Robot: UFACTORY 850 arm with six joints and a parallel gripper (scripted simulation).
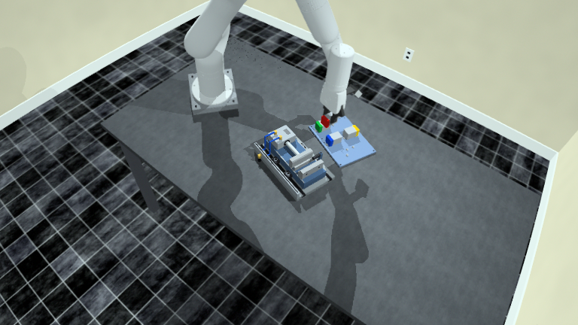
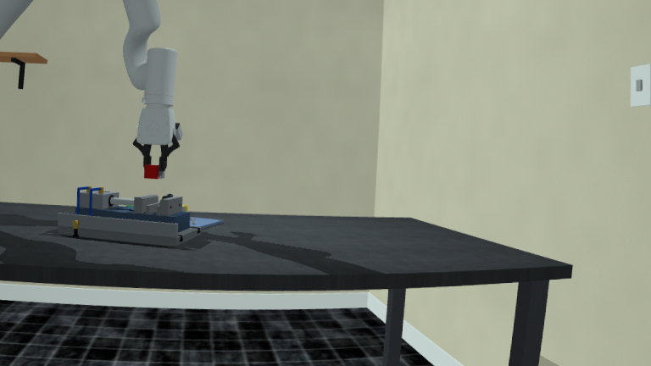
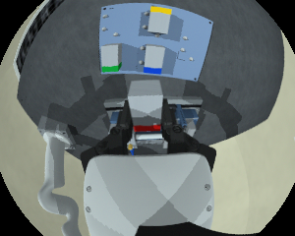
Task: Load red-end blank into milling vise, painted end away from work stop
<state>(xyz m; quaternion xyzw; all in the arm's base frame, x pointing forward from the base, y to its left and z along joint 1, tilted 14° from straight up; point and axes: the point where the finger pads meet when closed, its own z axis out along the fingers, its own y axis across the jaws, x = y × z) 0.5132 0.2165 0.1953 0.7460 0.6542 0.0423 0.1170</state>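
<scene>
Right now the fixed jaw is 90 mm ahead of my hand, 190 mm to the right of it and 90 mm below it. Also, from my hand: red-ended blank: 20 mm below; blue-ended blank: 20 mm ahead, 30 mm to the left, 140 mm below; green-ended blank: 70 mm behind, 60 mm to the left, 140 mm below.
</scene>
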